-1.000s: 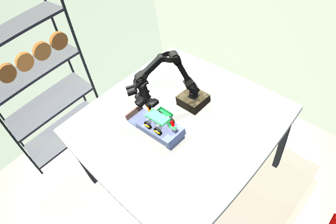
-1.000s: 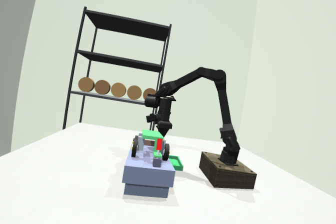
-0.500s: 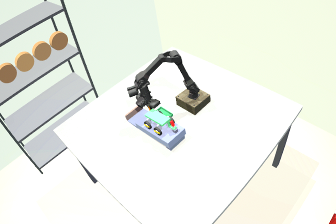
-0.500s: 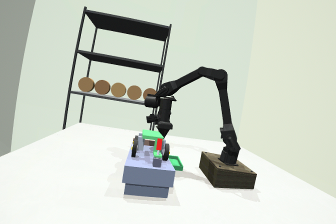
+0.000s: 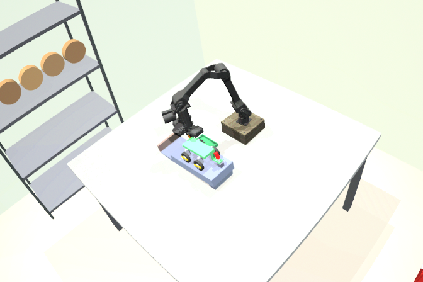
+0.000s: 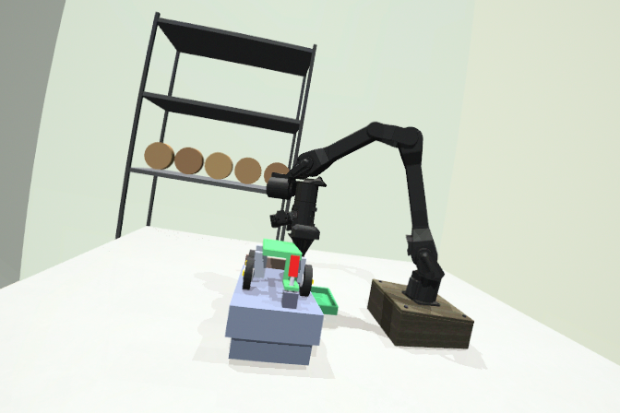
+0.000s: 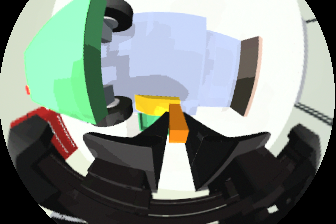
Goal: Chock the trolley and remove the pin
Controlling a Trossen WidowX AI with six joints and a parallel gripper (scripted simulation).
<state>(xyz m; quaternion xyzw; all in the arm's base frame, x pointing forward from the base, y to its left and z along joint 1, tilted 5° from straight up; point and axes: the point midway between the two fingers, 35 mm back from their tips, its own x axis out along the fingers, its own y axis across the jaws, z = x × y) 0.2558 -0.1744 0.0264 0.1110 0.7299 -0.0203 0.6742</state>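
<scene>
Now: the red-headed stop pin 23 cm to the left of my gripper tip, 8 cm ahead of it and 4 cm above it. From my gripper tip the other things lie so: lavender ramp (11 cm to the left, 8 cm ahead, 4 cm below); then green tray (9 cm below, 6 cm behind, 4 cm to the left); then yellow chock (2 cm to the left, 1 cm below, 1 cm ahead).
</scene>
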